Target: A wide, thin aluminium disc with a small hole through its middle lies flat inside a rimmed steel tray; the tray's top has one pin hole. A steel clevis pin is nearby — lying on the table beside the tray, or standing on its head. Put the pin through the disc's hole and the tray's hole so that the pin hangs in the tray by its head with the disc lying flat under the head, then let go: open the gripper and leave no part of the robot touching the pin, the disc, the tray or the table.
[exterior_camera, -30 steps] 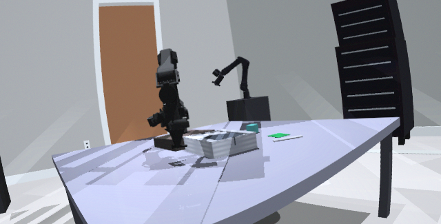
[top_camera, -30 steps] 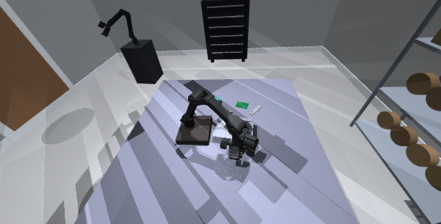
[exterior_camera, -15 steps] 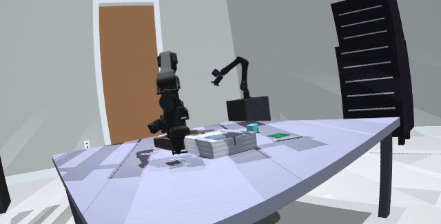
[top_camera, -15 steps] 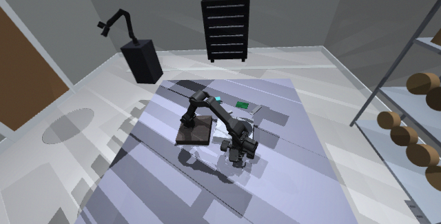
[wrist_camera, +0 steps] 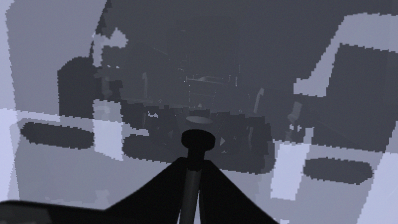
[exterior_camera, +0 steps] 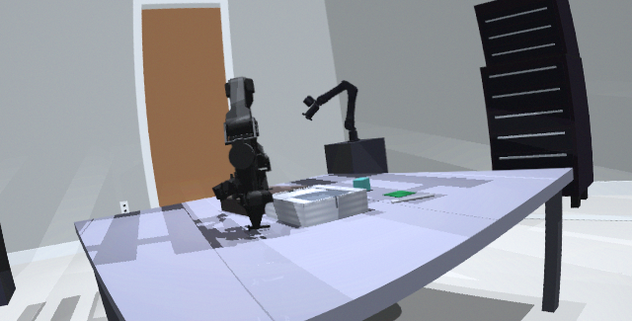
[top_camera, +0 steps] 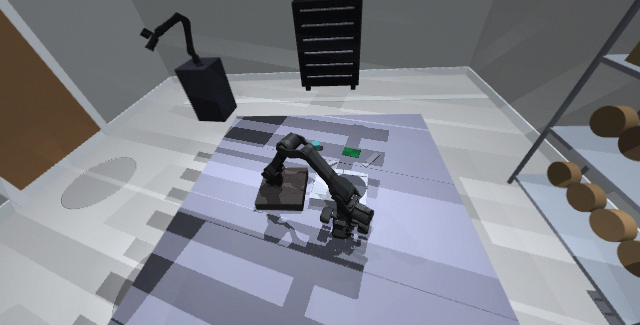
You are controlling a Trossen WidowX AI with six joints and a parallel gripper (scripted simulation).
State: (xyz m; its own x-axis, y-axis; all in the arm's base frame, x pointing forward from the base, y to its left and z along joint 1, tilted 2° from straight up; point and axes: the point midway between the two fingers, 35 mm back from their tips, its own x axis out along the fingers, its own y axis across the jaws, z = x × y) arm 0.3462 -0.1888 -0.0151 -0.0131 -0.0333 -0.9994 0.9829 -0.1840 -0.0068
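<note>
Now: gripper tip 190 mm to the right of the disc and 50 mm below it. Also, from my gripper tip: pale flat bar (430 mm to the left, 110 mm ahead); then steel tray (200 mm to the left, 40 mm behind, 40 mm above); then clevis pin (10 mm to the left).
</note>
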